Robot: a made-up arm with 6 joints. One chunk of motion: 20 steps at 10 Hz.
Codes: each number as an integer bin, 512 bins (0 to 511) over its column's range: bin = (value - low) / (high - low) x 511, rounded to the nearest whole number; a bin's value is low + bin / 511 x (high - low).
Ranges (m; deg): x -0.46..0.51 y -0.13..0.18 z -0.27..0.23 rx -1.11..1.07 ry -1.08..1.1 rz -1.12..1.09
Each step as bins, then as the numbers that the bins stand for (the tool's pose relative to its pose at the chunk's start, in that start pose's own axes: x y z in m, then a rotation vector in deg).
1 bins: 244 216 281 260 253 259
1 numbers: 0.0032 0.0010 0.0050 0.00 0.00 0.00
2 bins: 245 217 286 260 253 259
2 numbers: 0.0051 0.0016 0.0098 0.00 0.00 0.00
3 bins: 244 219 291 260 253 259
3 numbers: 0.0032 0.0029 0.0147 0.00 0.00 0.00
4 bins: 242 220 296 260 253 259
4 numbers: -0.0006 0.0035 0.0196 0.00 0.00 0.00
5 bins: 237 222 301 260 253 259
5 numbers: -0.0101 0.0047 0.0245 0.00 0.00 0.00
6 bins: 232 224 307 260 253 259
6 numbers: -0.0196 0.0059 0.0304 0.00 0.00 0.00
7 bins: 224 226 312 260 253 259
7 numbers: -0.0348 0.0071 0.0353 0.00 0.00 0.00
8 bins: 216 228 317 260 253 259
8 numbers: -0.0500 0.0083 0.0402 0.00 0.00 0.00
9 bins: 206 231 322 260 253 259
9 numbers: -0.0690 0.0101 0.0451 0.00 0.00 0.00
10 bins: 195 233 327 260 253 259
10 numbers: -0.0898 0.0114 0.0500 0.00 0.00 0.00
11 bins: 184 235 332 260 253 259
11 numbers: -0.1107 0.0126 0.0549 0.00 0.00 0.00
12 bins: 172 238 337 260 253 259
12 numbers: -0.1335 0.0144 0.0597 0.00 0.00 0.00
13 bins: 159 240 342 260 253 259
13 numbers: -0.1582 0.0156 0.0646 0.00 0.00 0.00
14 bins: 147 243 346 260 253 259
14 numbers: -0.1810 0.0174 0.0686 0.00 0.00 0.00
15 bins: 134 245 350 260 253 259
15 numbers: -0.2056 0.0186 0.0725 0.00 0.00 0.00
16 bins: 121 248 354 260 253 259
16 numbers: -0.2303 0.0205 0.0764 0.00 0.00 0.00
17 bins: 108 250 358 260 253 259
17 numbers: -0.2550 0.0217 0.0803 0.00 0.00 0.00
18 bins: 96 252 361 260 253 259
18 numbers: -0.2778 0.0229 0.0832 0.00 0.00 0.00
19 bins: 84 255 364 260 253 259
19 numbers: -0.3005 0.0247 0.0862 0.00 0.00 0.00
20 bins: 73 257 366 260 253 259
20 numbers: -0.3214 0.0259 0.0881 0.00 0.00 0.00
